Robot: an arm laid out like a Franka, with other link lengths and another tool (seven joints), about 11 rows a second.
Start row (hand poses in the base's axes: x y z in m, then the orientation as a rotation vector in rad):
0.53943, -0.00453, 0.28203, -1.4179, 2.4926, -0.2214
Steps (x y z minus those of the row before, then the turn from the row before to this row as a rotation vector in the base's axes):
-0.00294, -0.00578, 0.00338, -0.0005, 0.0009, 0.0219
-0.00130, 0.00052, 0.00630, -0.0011, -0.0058, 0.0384
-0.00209, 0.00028, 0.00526, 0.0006, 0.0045, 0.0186
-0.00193, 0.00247, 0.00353, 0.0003, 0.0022, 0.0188
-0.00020, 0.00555, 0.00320, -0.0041, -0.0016, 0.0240
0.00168, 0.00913, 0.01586, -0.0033, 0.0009, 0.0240
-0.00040, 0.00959, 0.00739, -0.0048, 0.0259, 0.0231
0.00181, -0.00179, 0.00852, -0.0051, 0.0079, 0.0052
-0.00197, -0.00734, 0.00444, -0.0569, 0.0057, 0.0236
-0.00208, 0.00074, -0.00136, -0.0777, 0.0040, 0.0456
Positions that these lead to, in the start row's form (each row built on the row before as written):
0.53649, -0.01031, 0.28541, -1.4450, 2.4766, -0.2171
0.53519, -0.00979, 0.29171, -1.4888, 2.4422, -0.2148
0.53310, -0.00951, 0.29697, -1.5127, 2.4307, -0.2072
0.53117, -0.00704, 0.30050, -1.5358, 2.4171, -0.2015
0.53097, -0.00149, 0.30370, -1.5650, 2.3972, -0.2029
0.53265, 0.00764, 0.31956, -1.5948, 2.3787, -0.2015
0.53225, 0.01723, 0.32695, -1.6359, 2.3796, -0.1832
0.53406, 0.01544, 0.33547, -1.6479, 2.3824, -0.1823
0.53209, 0.00810, 0.33991, -1.7029, 2.3818, -0.2436
0.53001, 0.00884, 0.33855, -1.7908, 2.3623, -0.3299

